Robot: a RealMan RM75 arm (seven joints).
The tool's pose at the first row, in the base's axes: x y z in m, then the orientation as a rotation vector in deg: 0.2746, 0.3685, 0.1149, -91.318, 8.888, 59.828
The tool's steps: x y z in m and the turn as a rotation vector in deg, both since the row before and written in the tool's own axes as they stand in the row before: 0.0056, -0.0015, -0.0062, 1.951, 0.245, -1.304; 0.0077, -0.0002, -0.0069, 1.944, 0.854, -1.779; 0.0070, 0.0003, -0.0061, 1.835, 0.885, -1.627; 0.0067, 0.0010, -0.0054, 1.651, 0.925, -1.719; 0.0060, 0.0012, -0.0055, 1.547, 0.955, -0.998; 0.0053, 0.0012, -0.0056, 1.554, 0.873, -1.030; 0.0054, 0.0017, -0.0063, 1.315, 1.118, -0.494; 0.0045, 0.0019, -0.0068, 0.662, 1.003, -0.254; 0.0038, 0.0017, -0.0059, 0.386, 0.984, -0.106; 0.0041, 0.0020, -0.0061, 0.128, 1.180, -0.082; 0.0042, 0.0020, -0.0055, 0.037, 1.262, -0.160; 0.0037, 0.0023, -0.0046, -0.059, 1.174, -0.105; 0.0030, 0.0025, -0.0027, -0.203, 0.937, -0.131; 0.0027, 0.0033, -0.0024, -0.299, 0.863, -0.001
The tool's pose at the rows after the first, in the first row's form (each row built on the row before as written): 0.2821, 0.3661, 0.1118, -89.600, 8.970, 58.192; 0.2904, 0.3635, 0.1062, -88.171, 9.087, 55.727; 0.2976, 0.3611, 0.1008, -86.849, 9.289, 53.392; 0.3038, 0.3589, 0.0952, -85.696, 9.362, 51.002; 0.3095, 0.3562, 0.0899, -84.665, 9.955, 49.196; 0.3147, 0.3530, 0.0850, -83.580, 10.458, 47.427; 0.3199, 0.3491, 0.0795, -82.824, 11.443, 45.967; 0.3244, 0.3443, 0.0743, -82.626, 12.266, 44.916; 0.3281, 0.3400, 0.0698, -82.673, 13.080, 44.054; 0.3318, 0.3355, 0.0649, -83.038, 13.969, 43.125; 0.3353, 0.3315, 0.0601, -83.518, 14.831, 42.091; 0.3380, 0.3281, 0.0555, -84.045, 15.633, 41.181; 0.3395, 0.3262, 0.0514, -84.611, 16.187, 40.449; 0.3402, 0.3244, 0.0469, -85.230, 16.753, 39.894
